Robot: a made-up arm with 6 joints. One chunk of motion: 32 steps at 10 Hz.
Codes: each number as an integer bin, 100 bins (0 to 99) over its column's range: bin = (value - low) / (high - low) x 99, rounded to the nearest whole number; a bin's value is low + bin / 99 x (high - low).
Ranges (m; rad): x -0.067..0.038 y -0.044..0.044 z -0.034..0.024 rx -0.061..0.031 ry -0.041..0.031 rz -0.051..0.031
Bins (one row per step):
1: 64 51 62 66 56 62
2: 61 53 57 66 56 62
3: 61 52 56 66 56 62
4: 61 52 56 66 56 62
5: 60 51 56 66 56 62
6: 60 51 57 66 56 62
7: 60 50 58 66 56 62
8: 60 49 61 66 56 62
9: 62 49 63 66 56 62
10: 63 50 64 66 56 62
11: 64 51 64 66 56 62
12: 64 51 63 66 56 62
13: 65 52 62 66 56 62
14: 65 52 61 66 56 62
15: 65 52 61 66 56 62
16: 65 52 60 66 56 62
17: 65 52 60 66 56 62
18: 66 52 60 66 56 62
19: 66 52 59 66 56 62
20: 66 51 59 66 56 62
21: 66 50 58 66 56 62
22: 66 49 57 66 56 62
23: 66 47 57 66 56 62
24: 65 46 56 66 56 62
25: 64 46 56 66 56 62
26: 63 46 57 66 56 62
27: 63 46 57 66 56 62
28: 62 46 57 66 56 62
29: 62 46 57 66 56 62
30: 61 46 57 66 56 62
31: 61 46 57 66 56 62
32: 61 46 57 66 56 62
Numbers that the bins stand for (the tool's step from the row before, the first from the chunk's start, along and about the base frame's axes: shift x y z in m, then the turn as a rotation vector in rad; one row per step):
1: 0.00088 0.00133 0.00232 0.00033 -0.00027 0.00035
2: -0.00230 0.00311 -0.00061 0.00033 -0.00027 0.00035
3: -0.00230 0.00222 -0.00119 0.00033 -0.00027 0.00035
4: -0.00230 0.00222 -0.00119 0.00033 -0.00027 0.00035
5: -0.00336 0.00133 -0.00119 0.00033 -0.00027 0.00035
6: -0.00336 0.00133 -0.00061 0.00033 -0.00027 0.00035
7: -0.00336 0.00044 -0.00002 0.00033 -0.00027 0.00035
8: -0.00336 -0.00044 0.00174 0.00033 -0.00027 0.00035
9: -0.00124 -0.00044 0.00291 0.00033 -0.00027 0.00035
10: -0.00018 0.00044 0.00349 0.00033 -0.00027 0.00035
11: 0.00088 0.00133 0.00349 0.00033 -0.00027 0.00035
12: 0.00088 0.00133 0.00291 0.00033 -0.00027 0.00035
13: 0.00194 0.00222 0.00232 0.00033 -0.00027 0.00035
14: 0.00194 0.00222 0.00174 0.00033 -0.00027 0.00035
15: 0.00194 0.00222 0.00174 0.00033 -0.00027 0.00035
16: 0.00194 0.00222 0.00115 0.00033 -0.00027 0.00035
17: 0.00194 0.00222 0.00115 0.00033 -0.00027 0.00035
18: 0.00300 0.00222 0.00115 0.00033 -0.00027 0.00035
19: 0.00300 0.00222 0.00057 0.00033 -0.00027 0.00035
20: 0.00300 0.00133 0.00057 0.00033 -0.00027 0.00035
21: 0.00300 0.00044 -0.00002 0.00033 -0.00027 0.00035
22: 0.00300 -0.00044 -0.00061 0.00033 -0.00027 0.00035
23: 0.00300 -0.00222 -0.00061 0.00033 -0.00027 0.00035
24: 0.00194 -0.00311 -0.00119 0.00033 -0.00027 0.00035
25: 0.00088 -0.00311 -0.00119 0.00033 -0.00027 0.00035
26: -0.00018 -0.00311 -0.00061 0.00033 -0.00027 0.00035
27: -0.00018 -0.00311 -0.00061 0.00033 -0.00027 0.00035
28: -0.00124 -0.00311 -0.00061 0.00033 -0.00027 0.00035
29: -0.00124 -0.00311 -0.00061 0.00033 -0.00027 0.00035
30: -0.00230 -0.00311 -0.00061 0.00033 -0.00027 0.00035
31: -0.00230 -0.00311 -0.00061 0.00033 -0.00027 0.00035
32: -0.00230 -0.00311 -0.00061 0.00033 -0.00027 0.00035

